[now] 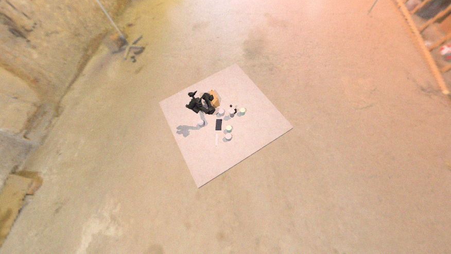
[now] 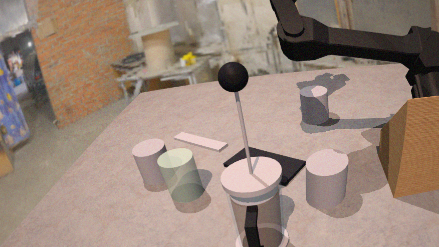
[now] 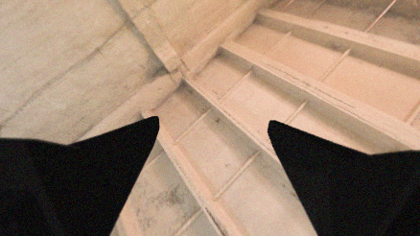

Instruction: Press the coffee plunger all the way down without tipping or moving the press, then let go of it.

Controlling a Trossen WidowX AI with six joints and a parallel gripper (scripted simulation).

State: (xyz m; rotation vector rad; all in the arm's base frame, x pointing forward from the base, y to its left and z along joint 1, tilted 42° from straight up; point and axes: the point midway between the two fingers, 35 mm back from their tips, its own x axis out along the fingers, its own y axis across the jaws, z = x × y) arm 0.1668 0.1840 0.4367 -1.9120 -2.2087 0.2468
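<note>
Right now the coffee press is 70 mm ahead of my gripper tip, 300 mm to the left of it and 450 mm below it. Round my gripper tip: white flat bar 300 mm ahead, 10 mm to the right, 570 mm below.
</note>
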